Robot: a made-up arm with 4 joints.
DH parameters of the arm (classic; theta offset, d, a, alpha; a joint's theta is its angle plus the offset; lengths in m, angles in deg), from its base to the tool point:
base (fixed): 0 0 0 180
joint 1: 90 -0.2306 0.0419 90
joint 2: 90 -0.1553 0.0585 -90
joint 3: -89.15 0 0.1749 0
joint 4: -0.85 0.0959 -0.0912 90
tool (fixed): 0 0.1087 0 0
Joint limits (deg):
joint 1: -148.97..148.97
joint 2: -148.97..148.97
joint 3: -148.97..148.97
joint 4: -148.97..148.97
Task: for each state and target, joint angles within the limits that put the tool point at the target. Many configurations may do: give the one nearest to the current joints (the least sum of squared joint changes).
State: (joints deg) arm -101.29 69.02 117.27 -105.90
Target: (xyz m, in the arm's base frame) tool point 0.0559 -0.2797 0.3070
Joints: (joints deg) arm -110.32 75.28 123.23 -94.78
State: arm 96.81 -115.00 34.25 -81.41
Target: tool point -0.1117 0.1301 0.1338
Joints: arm 91.76 -89.31 26.68 -49.67
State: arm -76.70 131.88 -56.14 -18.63
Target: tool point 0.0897 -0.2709 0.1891
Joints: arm -69.53 148.97 -65.59 18.19
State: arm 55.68 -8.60 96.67 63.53
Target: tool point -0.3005 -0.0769 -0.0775
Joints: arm 35.18 -47.48 116.62 89.24
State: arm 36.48 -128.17 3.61 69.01
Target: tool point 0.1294 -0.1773 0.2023
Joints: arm 4.67 -125.97 20.94 92.91
